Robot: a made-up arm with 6 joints. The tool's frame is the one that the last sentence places. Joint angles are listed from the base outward.
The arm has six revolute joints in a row. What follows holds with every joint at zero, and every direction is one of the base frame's.
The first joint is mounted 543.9 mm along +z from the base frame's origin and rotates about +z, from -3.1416 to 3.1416 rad.
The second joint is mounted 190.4 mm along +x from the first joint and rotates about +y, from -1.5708 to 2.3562 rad.
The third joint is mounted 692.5 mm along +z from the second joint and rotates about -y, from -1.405 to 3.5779 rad.
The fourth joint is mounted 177 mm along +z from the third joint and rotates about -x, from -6.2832 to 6.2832 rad.
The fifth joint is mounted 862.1 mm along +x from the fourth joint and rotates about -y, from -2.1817 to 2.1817 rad.
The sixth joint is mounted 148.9 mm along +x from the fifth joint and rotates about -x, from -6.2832 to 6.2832 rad.
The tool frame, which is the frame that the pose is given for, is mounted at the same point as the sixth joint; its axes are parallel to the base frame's.
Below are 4 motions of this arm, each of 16 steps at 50 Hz.
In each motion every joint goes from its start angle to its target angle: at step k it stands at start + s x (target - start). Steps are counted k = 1, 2, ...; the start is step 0. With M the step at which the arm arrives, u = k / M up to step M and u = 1 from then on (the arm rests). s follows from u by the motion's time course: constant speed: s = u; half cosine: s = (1 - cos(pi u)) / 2; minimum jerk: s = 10 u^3 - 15 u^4 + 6 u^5.
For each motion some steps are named. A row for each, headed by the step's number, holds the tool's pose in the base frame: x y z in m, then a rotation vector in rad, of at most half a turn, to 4 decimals.
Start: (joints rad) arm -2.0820 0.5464 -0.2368 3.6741 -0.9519 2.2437
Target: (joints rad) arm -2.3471 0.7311 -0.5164 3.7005 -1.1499 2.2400
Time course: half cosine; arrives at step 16
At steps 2, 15, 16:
2: -0.6516 -1.2592 0.6490 0.3400 -0.4997 -1.5956
15: -0.8050 -0.9270 0.2802 0.6350 -0.5745 -1.7899
16: -0.8055 -0.9232 0.2771 0.6380 -0.5759 -1.7918

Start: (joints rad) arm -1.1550 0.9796 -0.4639 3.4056 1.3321 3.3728
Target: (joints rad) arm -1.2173 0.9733 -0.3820 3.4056 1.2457 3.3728
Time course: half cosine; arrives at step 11
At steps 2, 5, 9, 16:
2: 0.3340 -0.8609 0.0450 1.1193 2.4810 0.0179
5: 0.3261 -0.8940 0.0474 1.1146 2.4288 -0.0353
9: 0.3130 -0.9408 0.0526 1.1061 2.3557 -0.1102
16: 0.3107 -0.9484 0.0536 1.1045 2.3439 -0.1223

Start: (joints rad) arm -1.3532 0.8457 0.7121 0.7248 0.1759 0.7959
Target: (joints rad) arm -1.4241 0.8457 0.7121 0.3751 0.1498 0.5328
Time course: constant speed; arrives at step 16
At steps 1, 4, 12, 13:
1: 0.3833 -1.6919 1.0637 -1.2655 0.9086 -1.0001
4: 0.3591 -1.6973 1.0642 -1.1636 0.8545 -1.0600
12: 0.2942 -1.7101 1.0647 -0.8932 0.6973 -1.2060
13: 0.2861 -1.7115 1.0647 -0.8596 0.6764 -1.2229

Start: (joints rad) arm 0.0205 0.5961 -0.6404 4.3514 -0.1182 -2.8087
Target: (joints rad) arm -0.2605 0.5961 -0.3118 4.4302 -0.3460 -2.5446
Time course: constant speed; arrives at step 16
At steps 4, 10, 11, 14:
4: 1.1568 -0.0331 0.2696 -1.3298 0.7350 0.9386
10: 1.2486 -0.1583 0.3510 -1.4190 0.5839 0.8432
11: 1.2614 -0.1809 0.3658 -1.4362 0.5603 0.8259
14: 1.2951 -0.2513 0.4122 -1.4914 0.4925 0.7719

